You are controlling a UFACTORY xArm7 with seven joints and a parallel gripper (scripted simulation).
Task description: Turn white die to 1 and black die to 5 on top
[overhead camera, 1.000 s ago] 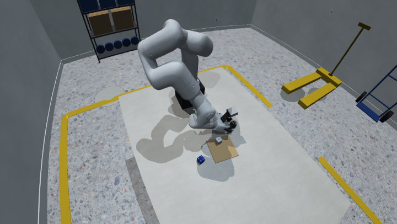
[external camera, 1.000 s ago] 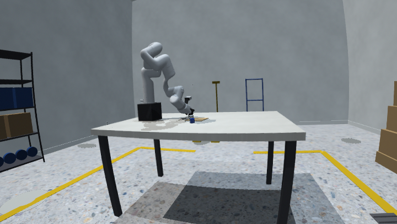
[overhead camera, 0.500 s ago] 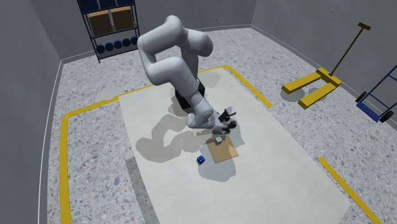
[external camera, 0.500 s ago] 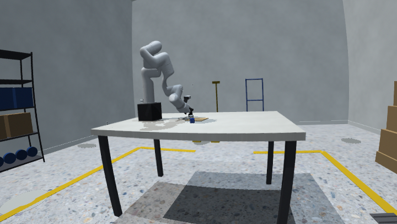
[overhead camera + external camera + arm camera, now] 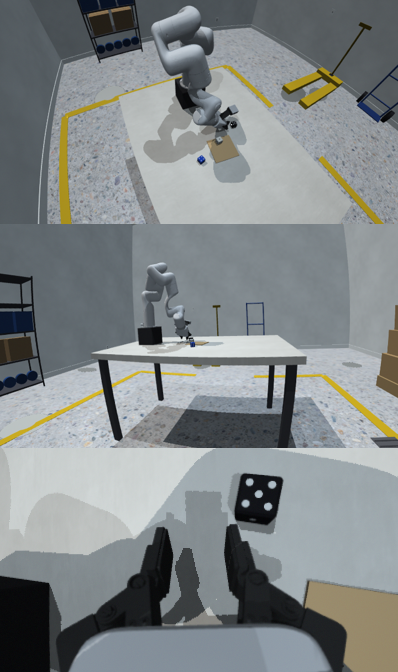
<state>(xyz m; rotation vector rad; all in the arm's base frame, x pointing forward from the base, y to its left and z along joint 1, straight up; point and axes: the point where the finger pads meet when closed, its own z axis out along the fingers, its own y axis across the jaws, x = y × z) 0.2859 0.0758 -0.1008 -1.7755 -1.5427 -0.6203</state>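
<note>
The black die is 50 mm ahead of my hand, 40 mm to the left of it and 30 mm below it. The rest, counted from my hand: blue die 130 mm ahead, 250 mm to the right, 30 mm below; then white die 90 mm ahead, 110 mm to the right, 20 mm below; then tan mat 140 mm ahead, 110 mm to the right, 40 mm below.
</note>
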